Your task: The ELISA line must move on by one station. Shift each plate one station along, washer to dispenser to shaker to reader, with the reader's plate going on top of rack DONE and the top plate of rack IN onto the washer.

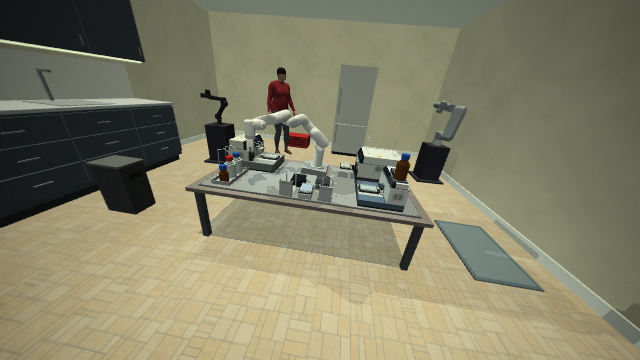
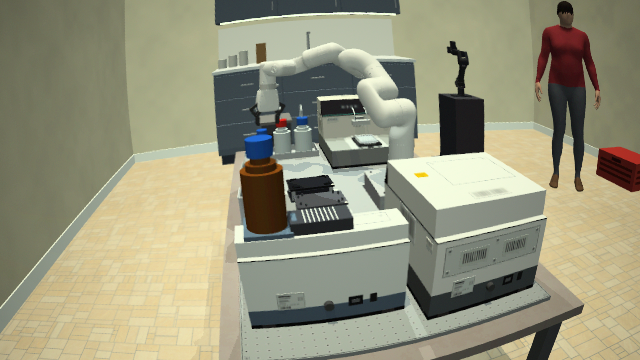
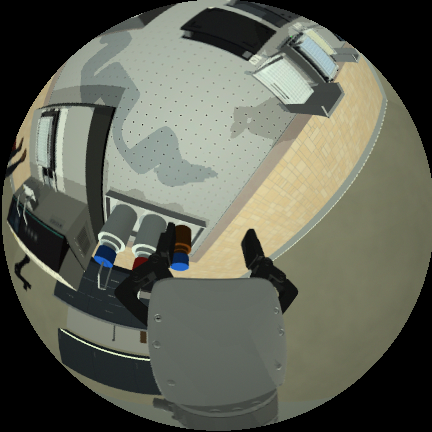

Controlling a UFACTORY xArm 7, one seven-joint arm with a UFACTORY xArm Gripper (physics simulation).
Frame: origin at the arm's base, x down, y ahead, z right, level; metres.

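Seen in the pictures: gripper, between the fingertips: (image 1: 251,159) (image 2: 267,124) (image 3: 210,233); arm's base, origin of its link: (image 1: 316,166).
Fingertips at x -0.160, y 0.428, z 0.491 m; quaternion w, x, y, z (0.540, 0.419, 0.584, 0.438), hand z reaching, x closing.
Observation:
Offsets run from my fingertips to a thing's top centre. "*": to the spot under its first point.
My gripper (image 2: 268,120) (image 3: 210,233) is open and empty, high near the bottle tray at the table's far left end. A pale plate {dx +0.104, dy -0.446, dz -0.016 m} (image 1: 270,156) (image 2: 366,139) (image 3: 45,140) lies on the bed of the left instrument (image 1: 265,163) (image 3: 72,150), which has thin nozzles. Another plate {dx +0.133, dy -0.006, dz -0.943 m} (image 1: 369,188) lies on the blue-based instrument at the right, and one {dx +0.096, dy -0.393, dz -0.773 m} (image 1: 345,165) lies beside the white boxy instrument {dx -0.056, dy -0.375, dz -1.079 m} (image 1: 380,156) (image 2: 465,185). Near the front edge, a white plate {dx +0.179, dy +0.069, dz -0.306 m} (image 3: 282,80) and a bluish plate {dx +0.145, dy +0.083, dz -0.450 m} (image 1: 306,188) (image 3: 315,55) sit at grey holders. Station and rack names are not readable.
Capped bottles (image 2: 302,136) (image 3: 118,225) stand in a tray below and beside the gripper. A large brown bottle {* dx -0.107, dy +0.149, dz -1.091 m} (image 1: 401,168) (image 2: 263,195) stands atop the right instrument. Flat black units {* dx +0.165, dy -0.113, dz -0.366 m} (image 2: 310,182) (image 3: 227,30) lie mid-table. A person (image 1: 280,97) (image 2: 565,60) stands behind the table.

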